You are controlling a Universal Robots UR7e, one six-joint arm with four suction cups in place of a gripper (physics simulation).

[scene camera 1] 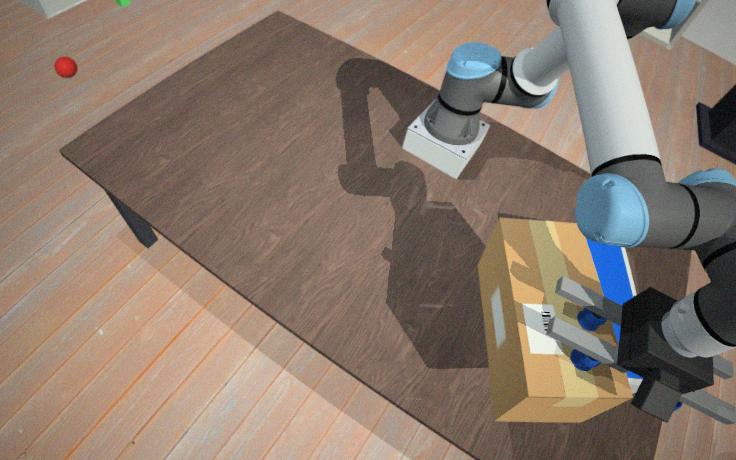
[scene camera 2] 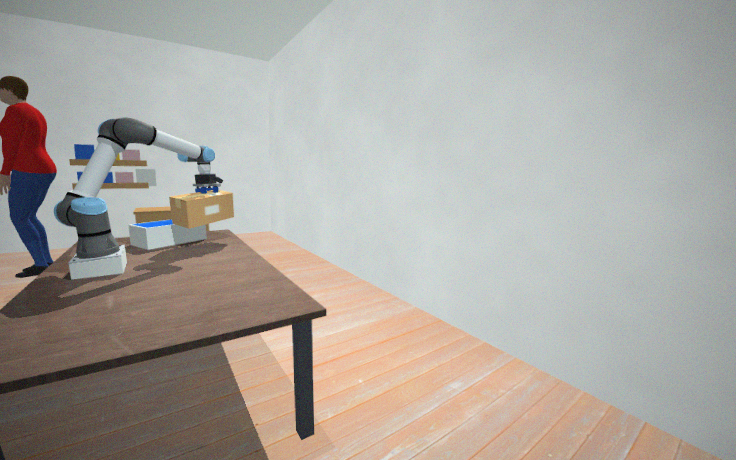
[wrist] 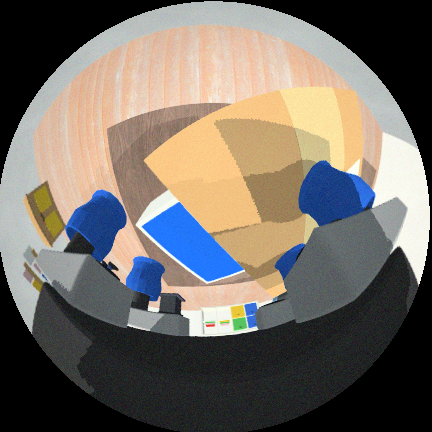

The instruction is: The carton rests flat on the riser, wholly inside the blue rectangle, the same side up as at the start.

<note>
The suction head (scene camera 1: 587,321) carries a tan carton (scene camera 1: 533,379), clear of everything else. The table carries a white riser (scene camera 2: 151,235).
The tan carton is seen too in scene camera 2 (scene camera 2: 191,210) and in the wrist view (wrist: 238,170). The suction head is seen too in the wrist view (wrist: 326,193).
</note>
